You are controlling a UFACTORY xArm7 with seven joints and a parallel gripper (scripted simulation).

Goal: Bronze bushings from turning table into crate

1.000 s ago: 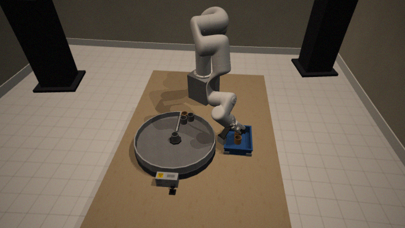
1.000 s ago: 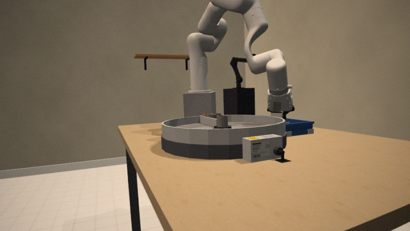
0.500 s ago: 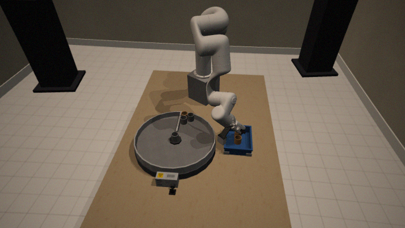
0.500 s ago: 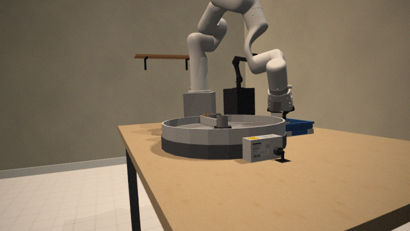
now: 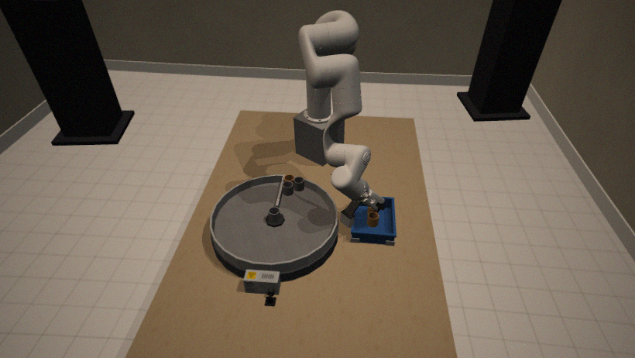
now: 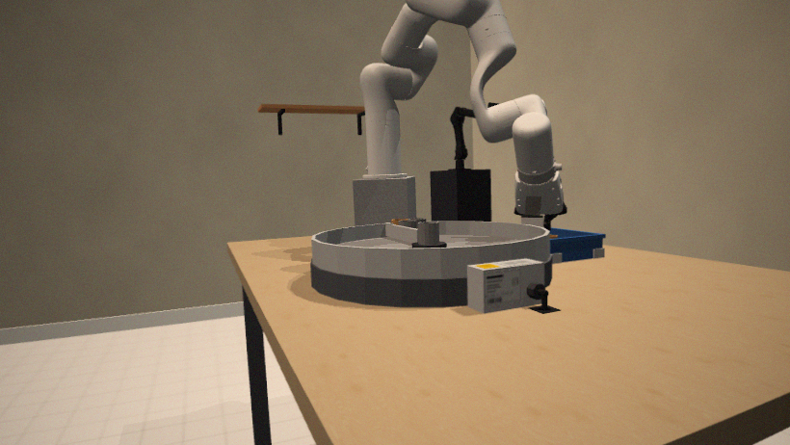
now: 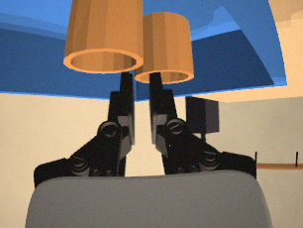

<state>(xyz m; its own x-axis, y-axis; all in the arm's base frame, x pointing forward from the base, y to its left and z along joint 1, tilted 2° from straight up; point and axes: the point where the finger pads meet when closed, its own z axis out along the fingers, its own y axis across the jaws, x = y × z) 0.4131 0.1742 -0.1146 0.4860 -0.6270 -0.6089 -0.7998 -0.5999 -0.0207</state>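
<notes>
My gripper is now 40 mm above the blue crate, 30 mm short of it and 20 mm to the left of it. Also, from my hand: grey turning table 350 mm to the right, 50 mm ahead, 10 mm below.
</notes>
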